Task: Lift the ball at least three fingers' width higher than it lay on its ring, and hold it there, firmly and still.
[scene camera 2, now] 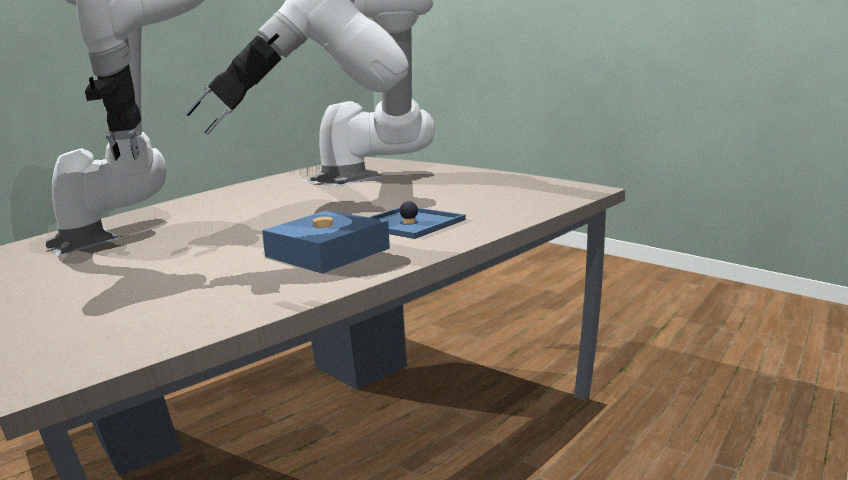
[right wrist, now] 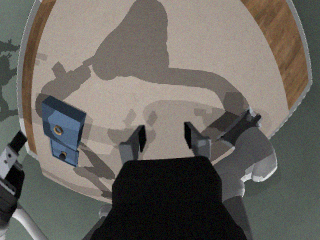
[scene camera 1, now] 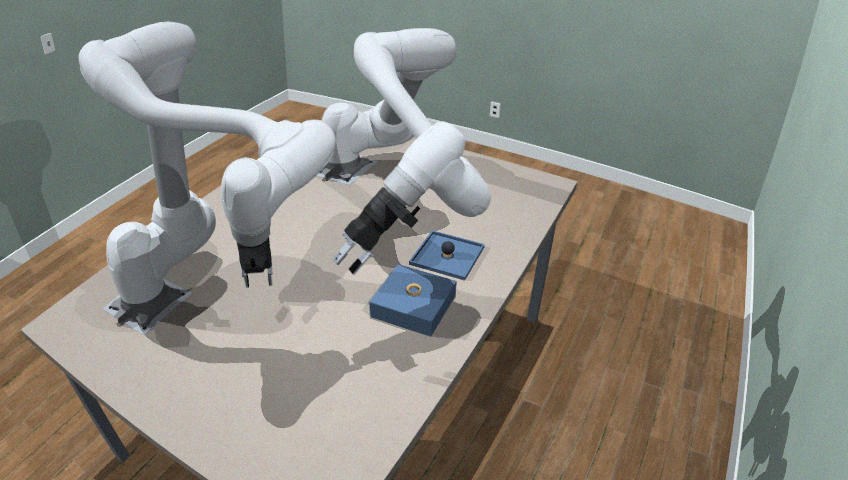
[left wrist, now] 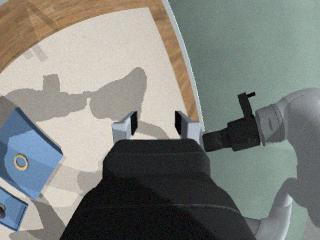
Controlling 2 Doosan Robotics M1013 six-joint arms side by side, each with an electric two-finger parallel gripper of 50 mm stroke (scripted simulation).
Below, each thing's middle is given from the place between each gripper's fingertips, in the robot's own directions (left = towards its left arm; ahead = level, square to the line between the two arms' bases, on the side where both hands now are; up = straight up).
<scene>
Now: right hand [scene camera 2: 127, 157] 65 cm to the right of the shallow blue tray [scene camera 1: 429, 255], 27 cm above it and 16 cm short of it. From my right hand the other things lie so: blue box [scene camera 2: 310, 243]: 39 cm to the left, 23 cm below, 20 cm ahead.
Now: left hand [scene camera 2: 196, 124] 27 cm above the blue box, 25 cm to the right of it and 2 cm short of it. Round my left hand: shallow blue tray: 52 cm to the left, 32 cm below, 2 cm behind.
</scene>
